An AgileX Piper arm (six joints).
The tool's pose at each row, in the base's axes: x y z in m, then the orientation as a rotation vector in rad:
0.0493, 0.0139, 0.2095, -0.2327, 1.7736, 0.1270
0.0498, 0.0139, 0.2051, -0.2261, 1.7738, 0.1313
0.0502, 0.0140, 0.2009, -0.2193, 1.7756, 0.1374
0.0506, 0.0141, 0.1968, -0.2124, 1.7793, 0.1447
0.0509, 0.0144, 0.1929, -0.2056, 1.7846, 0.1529
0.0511, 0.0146, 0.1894, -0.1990, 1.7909, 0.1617
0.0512, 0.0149, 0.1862, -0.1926, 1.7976, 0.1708
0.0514, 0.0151, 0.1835, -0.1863, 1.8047, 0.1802
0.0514, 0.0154, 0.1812, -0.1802, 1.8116, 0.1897
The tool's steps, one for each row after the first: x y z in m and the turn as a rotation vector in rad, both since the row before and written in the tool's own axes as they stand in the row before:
0.0042, 0.0001, 0.0014, 0.0007, -0.0007, 0.0068
0.0040, 0.0002, 0.0013, -0.0004, 0.0007, 0.0081
0.0039, 0.0001, 0.0013, -0.0012, 0.0026, 0.0090
0.0037, 0.0003, 0.0012, -0.0018, 0.0042, 0.0096
0.0034, 0.0002, 0.0010, -0.0023, 0.0052, 0.0099
0.0031, 0.0003, 0.0009, -0.0027, 0.0056, 0.0100
0.0026, 0.0001, 0.0009, -0.0029, 0.0061, 0.0101
0.0022, 0.0002, 0.0006, -0.0031, 0.0059, 0.0100

